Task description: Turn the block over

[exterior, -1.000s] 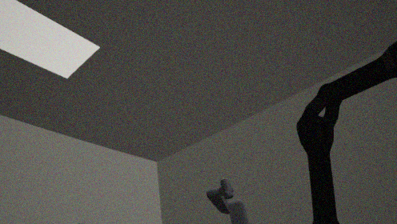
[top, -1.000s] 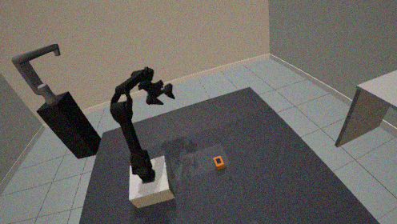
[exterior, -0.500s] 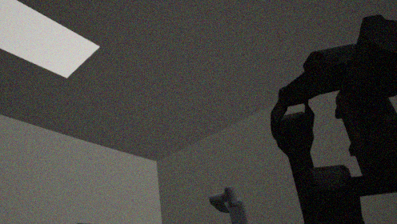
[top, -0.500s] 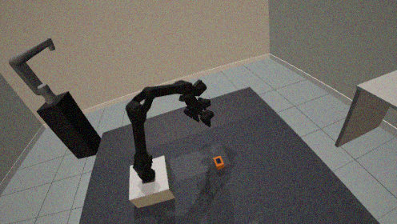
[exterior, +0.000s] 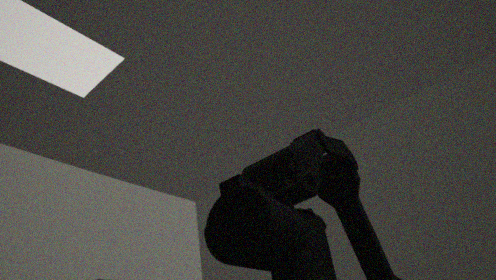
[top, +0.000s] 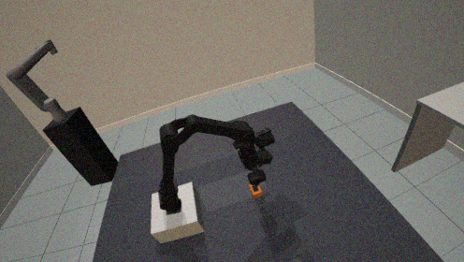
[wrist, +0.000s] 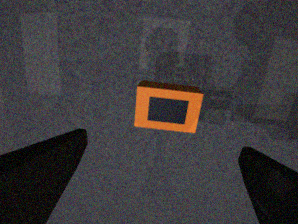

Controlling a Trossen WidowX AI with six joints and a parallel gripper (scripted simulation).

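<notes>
Right now my gripper tip is 8 cm above the orange block and 1 cm to the left of it.
</notes>
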